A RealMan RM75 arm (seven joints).
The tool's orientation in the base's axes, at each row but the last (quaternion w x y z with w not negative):
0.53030, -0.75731, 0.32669, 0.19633
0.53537, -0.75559, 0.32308, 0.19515
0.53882, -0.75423, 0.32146, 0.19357
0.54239, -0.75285, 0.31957, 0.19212
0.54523, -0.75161, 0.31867, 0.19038
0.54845, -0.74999, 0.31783, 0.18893
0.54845, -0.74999, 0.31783, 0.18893
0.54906, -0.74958, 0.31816, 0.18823
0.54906, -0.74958, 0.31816, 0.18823
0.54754, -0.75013, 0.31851, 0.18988
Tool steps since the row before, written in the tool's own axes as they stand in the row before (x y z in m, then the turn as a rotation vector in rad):
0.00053, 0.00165, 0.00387, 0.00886, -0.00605, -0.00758
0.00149, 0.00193, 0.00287, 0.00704, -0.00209, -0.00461
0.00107, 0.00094, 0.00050, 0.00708, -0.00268, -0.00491
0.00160, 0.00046, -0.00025, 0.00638, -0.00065, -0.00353
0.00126, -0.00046, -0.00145, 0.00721, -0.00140, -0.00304
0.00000, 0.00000, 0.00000, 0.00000, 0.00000, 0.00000
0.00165, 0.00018, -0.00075, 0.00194, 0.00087, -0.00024
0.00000, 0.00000, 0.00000, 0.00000, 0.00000, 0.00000
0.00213, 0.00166, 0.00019, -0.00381, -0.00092, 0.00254
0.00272, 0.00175, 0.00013, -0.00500, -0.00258, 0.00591
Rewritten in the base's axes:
-0.00059, 0.00308, -0.00285, 0.01017, -0.00824, 0.00111
-0.00013, 0.00185, -0.00328, 0.00626, -0.00582, -0.00147
0.00014, -0.00003, -0.00150, 0.00668, -0.00599, -0.00098
0.00082, -0.00077, -0.00125, 0.00485, -0.00492, -0.00241
0.00114, -0.00161, 0.00001, 0.00600, -0.00453, -0.00258
0.00000, 0.00000, 0.00000, 0.00000, 0.00000, 0.00000
0.00103, -0.00119, -0.00092, 0.00080, -0.00092, -0.00176
0.00000, 0.00000, 0.00000, 0.00000, 0.00000, 0.00000
0.00043, -0.00072, -0.00257, -0.00197, 0.00360, 0.00222
0.00078, -0.00096, -0.00299, -0.00148, 0.00743, 0.00304

